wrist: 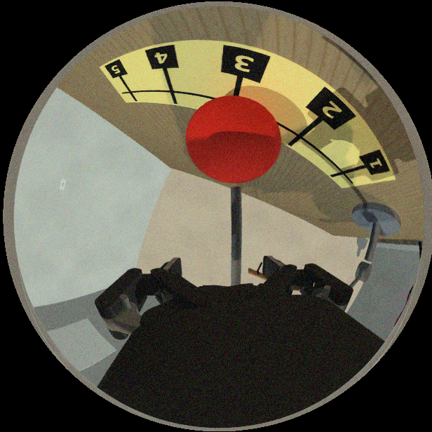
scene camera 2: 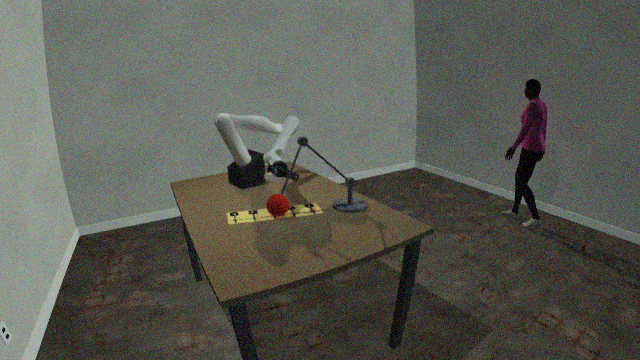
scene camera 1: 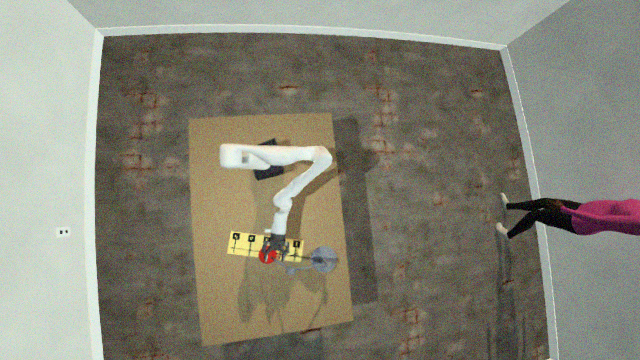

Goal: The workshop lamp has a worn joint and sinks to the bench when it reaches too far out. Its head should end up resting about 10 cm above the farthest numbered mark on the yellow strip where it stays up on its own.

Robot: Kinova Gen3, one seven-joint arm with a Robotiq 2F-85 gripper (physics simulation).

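Seen in the pictures: gripper, fingertip midpoint: (scene camera 2: 285, 176) (scene camera 1: 274, 261); arm's base at its link origin: (scene camera 2: 244, 162).
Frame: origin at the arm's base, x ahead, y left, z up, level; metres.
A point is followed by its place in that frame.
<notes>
The lamp's red ball head (scene camera 1: 266, 256) (scene camera 2: 277, 205) {x 0.561, y -0.087, z -0.066 m} (wrist: 233, 139) hangs above the yellow strip (scene camera 1: 257, 246) {x 0.471, y -0.120, z -0.133 m} (scene camera 2: 242, 218) {x 0.452, y -0.215, z -0.135 m} (wrist: 195, 80), by mark 3; its exact height is unclear. The strip's marks run from 1, near the round grey base (scene camera 1: 324, 259) {x 0.616, y 0.257, z -0.088 m} (scene camera 2: 350, 205) {x 0.644, y 0.247, z -0.120 m} (wrist: 377, 217), to 5 at the far end. The thin dark forearm rod (scene camera 2: 295, 162) {x 0.552, y 0.016, z 0.103 m} (wrist: 236, 230) rises from the head to the elbow joint (scene camera 2: 302, 141) {x 0.570, y 0.042, z 0.193 m}. My gripper (scene camera 1: 278, 251) {x 0.536, y -0.025, z 0.045 m} (scene camera 2: 293, 175) {x 0.536, y -0.025, z 0.045 m} (wrist: 222, 266) is open above and behind the head. The rod shows between its spread fingers in the wrist view, with no grip on it.
The wooden table (scene camera 1: 215, 300) {x 0.735, y -0.406, z -0.134 m} (scene camera 2: 300, 260) {x 0.902, y -0.191, z -0.134 m} carries the arm's black base (scene camera 1: 269, 172) {x 0.065, y 0.021, z 0.007 m} (scene camera 2: 247, 172) {x 0.078, y -0.018, z -0.042 m} at the back. The lamp's upper arm (scene camera 2: 327, 161) slants from the elbow to the base post. A person in pink (scene camera 1: 600, 216) (scene camera 2: 535, 125) stands away from the table.
</notes>
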